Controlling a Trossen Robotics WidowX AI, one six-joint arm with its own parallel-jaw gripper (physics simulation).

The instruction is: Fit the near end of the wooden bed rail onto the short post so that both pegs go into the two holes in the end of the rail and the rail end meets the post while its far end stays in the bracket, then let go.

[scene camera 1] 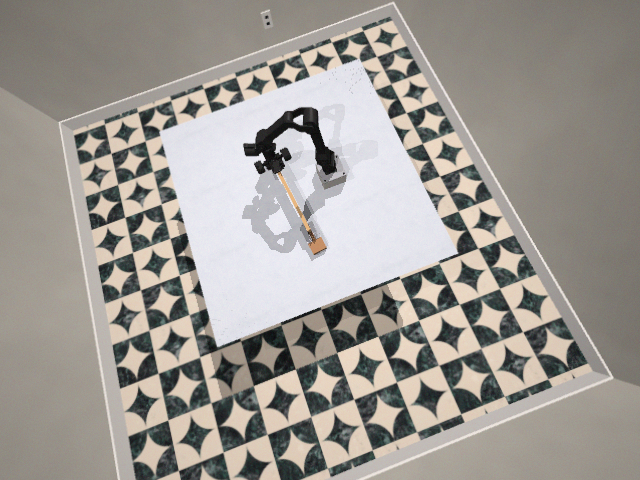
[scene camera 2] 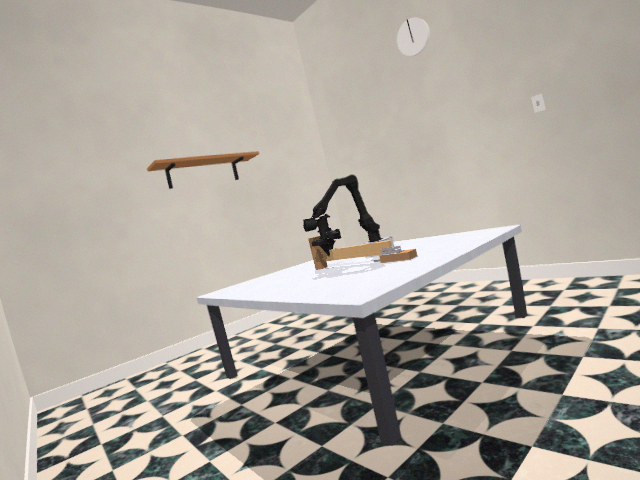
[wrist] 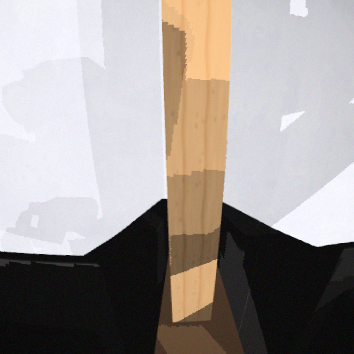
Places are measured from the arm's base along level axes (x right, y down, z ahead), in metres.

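Where they show: gripper, fingertip midpoint: [scene camera 2: 330, 255] [wrist: 187, 206]; arm's base, link origin: [scene camera 1: 329, 167] [scene camera 2: 375, 240].
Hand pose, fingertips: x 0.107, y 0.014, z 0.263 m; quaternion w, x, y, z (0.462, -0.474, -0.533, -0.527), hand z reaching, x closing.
Note:
Each offset is from my fingertips to the top centre of the thing. "spot": to the spot under its first point. Level surfaces: height alone.
The wooden bed rail @[dx -0.173, dy -0.031, dz -0.022 m] [scene camera 1: 294, 201] [scene camera 2: 361, 250] [wrist: 197, 125] runs roughly level above the table. Its far end is at the grey bracket [scene camera 2: 394, 249] beside the brown block @[dx -0.419, dy +0.030, dz -0.055 m] [scene camera 1: 317, 246] [scene camera 2: 399, 256]. My gripper [scene camera 1: 277, 167] [scene camera 2: 326, 250] [wrist: 187, 206] is shut on the rail close to its near end, one finger on each side. The short brown post @[spot: dx +0.057, dy +0.029, dz +0.033 m] [scene camera 2: 320, 262] [wrist: 192, 341] stands upright at the near end. In the wrist view the rail end borders the post face and no peg shows. Whether a thin gap remains is too small to tell. The holes are hidden.
The white table @[dy +0.066 m] [scene camera 1: 248, 289] [scene camera 2: 310, 294] carries everything. The arm's grey base [scene camera 1: 333, 179] stands beside the rail, and the arm arches over from it. A wall shelf [scene camera 2: 204, 160] and a clock [scene camera 2: 413, 36] are on the walls away from the table.

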